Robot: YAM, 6 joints.
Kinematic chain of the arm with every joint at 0, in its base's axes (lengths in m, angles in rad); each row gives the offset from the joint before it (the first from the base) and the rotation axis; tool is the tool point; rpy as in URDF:
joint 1: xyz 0 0 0.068 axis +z
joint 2: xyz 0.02 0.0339 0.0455 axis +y
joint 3: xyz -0.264 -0.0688 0 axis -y
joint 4: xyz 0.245 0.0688 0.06 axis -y
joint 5: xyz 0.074 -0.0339 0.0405 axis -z
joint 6: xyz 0.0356 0 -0.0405 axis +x
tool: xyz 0 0 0 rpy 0 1.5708 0
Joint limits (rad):
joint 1: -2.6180..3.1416
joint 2: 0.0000..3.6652
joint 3: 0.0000..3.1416
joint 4: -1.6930..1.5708
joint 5: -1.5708..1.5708
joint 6: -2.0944..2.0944
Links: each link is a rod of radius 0.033 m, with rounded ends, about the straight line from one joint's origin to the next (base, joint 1, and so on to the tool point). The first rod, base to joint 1, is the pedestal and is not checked.
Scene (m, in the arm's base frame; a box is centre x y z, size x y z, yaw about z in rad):
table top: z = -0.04
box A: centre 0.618 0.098 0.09 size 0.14 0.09 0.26 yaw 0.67
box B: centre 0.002 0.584 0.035 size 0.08 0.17 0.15 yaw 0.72
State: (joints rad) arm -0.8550 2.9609 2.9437 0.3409 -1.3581 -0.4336
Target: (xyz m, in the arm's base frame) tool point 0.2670 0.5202 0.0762
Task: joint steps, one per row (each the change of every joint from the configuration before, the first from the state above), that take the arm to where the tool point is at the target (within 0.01 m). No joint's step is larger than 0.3 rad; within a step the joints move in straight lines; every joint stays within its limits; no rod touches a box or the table.
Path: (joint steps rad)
1: 0.2869 -0.1566 0.0495 0.0211 -0.0532 -0.1041
2: 0.2870 -0.1567 0.0494 0.0211 -0.0531 -0.1041
3: 0.2869 -0.1566 0.0495 0.0211 -0.0532 -0.1041
4: 0.2869 -0.1566 0.0495 0.0211 -0.0532 -0.1041
5: 0.2477 0.1820 -0.2716 -0.0847 0.0000 0.1388
6: 0.2476 0.1821 -0.2717 -0.0847 0.0000 0.1388
7: 0.2477 0.1820 -0.2716 -0.0847 0.0000 0.1388

